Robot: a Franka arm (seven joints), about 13 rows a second.
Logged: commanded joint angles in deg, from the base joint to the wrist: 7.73 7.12 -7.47 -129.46 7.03 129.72 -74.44; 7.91 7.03 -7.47 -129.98 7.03 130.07 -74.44; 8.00 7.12 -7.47 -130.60 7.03 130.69 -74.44; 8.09 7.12 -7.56 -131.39 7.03 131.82 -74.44; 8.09 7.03 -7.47 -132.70 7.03 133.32 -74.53; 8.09 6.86 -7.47 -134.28 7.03 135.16 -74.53; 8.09 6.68 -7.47 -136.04 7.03 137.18 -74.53; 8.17 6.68 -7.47 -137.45 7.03 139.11 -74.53; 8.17 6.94 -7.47 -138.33 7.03 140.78 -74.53; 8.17 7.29 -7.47 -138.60 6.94 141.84 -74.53; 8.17 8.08 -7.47 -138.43 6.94 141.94 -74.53
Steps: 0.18 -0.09 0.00 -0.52 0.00 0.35 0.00; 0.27 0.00 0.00 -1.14 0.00 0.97 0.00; 0.36 0.00 -0.09 -1.93 0.00 2.10 0.00; 0.36 -0.09 0.00 -3.24 0.00 3.60 -0.09; 0.36 -0.26 0.00 -4.82 0.00 5.44 -0.09; 0.36 -0.44 0.00 -6.58 0.00 7.46 -0.09; 0.44 -0.44 0.00 -7.99 0.00 9.39 -0.09; 0.44 -0.18 0.00 -8.87 0.00 11.06 -0.09; 0.44 0.17 0.00 -9.14 -0.09 12.12 -0.09; 0.44 0.96 0.00 -8.97 -0.09 12.22 -0.09
